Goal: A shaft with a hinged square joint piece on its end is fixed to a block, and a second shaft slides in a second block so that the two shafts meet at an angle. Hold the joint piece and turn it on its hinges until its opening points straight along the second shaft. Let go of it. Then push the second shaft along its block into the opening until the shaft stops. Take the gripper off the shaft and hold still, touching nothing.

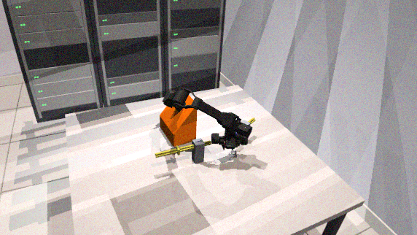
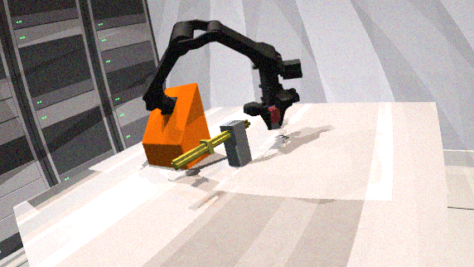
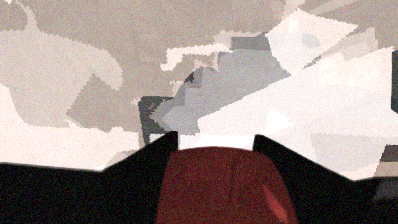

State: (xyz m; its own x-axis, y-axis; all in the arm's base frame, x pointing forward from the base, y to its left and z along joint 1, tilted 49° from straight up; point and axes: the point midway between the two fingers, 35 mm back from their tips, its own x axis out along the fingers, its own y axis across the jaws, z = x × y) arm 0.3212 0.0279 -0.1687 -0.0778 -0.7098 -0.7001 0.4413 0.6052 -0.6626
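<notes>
My gripper tip is 1 cm past the red joint piece and 4 cm below it.
</notes>
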